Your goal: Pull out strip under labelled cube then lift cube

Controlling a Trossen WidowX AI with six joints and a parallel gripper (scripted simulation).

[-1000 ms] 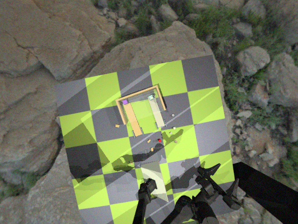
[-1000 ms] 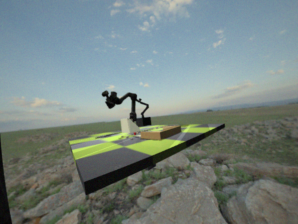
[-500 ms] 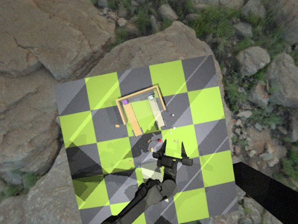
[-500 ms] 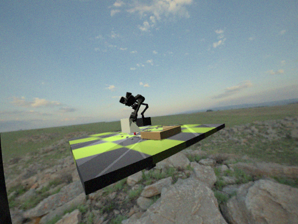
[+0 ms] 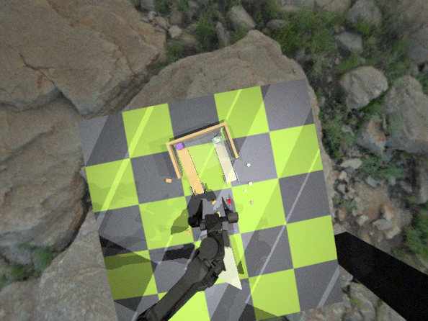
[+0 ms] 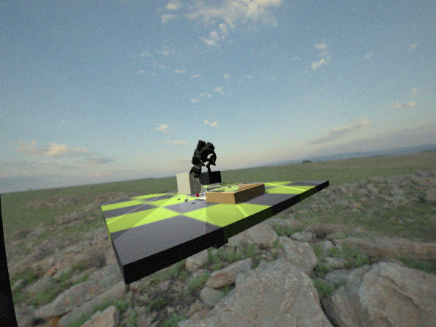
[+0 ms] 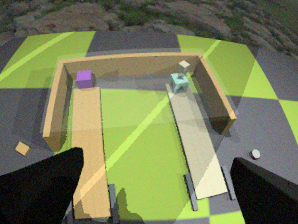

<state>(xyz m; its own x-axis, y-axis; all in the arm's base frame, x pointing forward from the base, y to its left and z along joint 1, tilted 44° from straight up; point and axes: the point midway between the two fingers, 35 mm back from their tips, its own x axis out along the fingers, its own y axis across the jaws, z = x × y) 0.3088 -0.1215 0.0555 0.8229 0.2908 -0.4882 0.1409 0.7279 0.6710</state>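
The red piece lies 19 cm below my gripper tip, 8 cm behind it and 7 cm to the right of it. From my gripper tip the other things lie so: pale strip: 20 cm below, 14 cm ahead, 10 cm to the right; labelled cube: 25 cm ahead, 18 cm below, 9 cm to the right.
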